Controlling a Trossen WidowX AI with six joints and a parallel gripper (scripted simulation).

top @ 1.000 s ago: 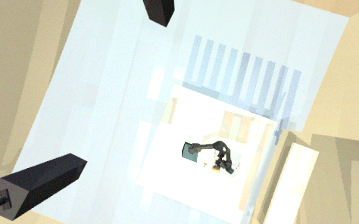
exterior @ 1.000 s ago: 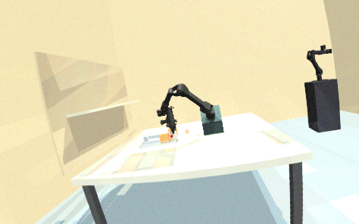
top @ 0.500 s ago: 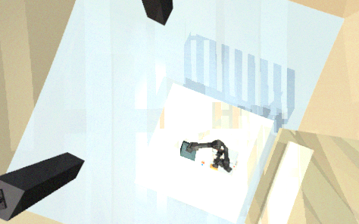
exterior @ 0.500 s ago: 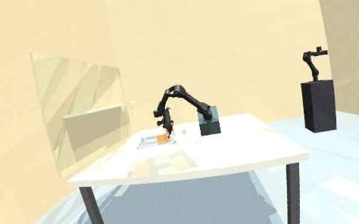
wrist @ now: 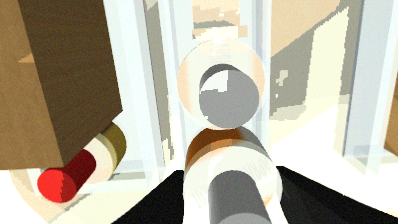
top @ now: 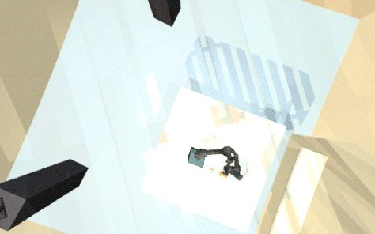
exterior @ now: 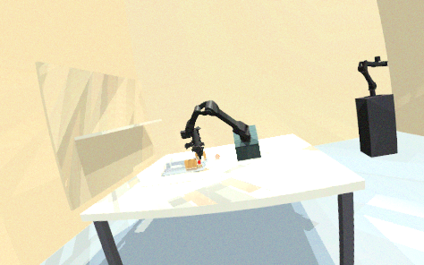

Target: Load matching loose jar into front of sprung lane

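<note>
My gripper tip is now 16 cm short of the lane fixture and 3 cm above it.
</note>
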